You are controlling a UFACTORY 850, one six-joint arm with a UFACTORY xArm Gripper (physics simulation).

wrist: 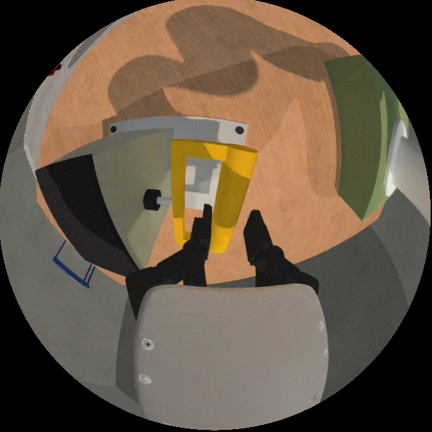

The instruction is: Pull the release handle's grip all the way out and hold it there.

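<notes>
The release handle is a yellow frame; its thick grip is the bar on the right side, near the middle of the wrist view. It stands beside a grey-green housing with a black face, on a light grey base plate. A black knob on a thin rod shows left of the frame. My gripper is partly open, its fingers on either side of the lower part of the grip. The left finger overlaps the frame's opening close to the grip; a gap shows between the grip and the right finger.
A green block with a white round piece stands on the wooden table top at the right. A blue wire-like frame shows beyond the table edge at the lower left. A small red thing shows at the upper left.
</notes>
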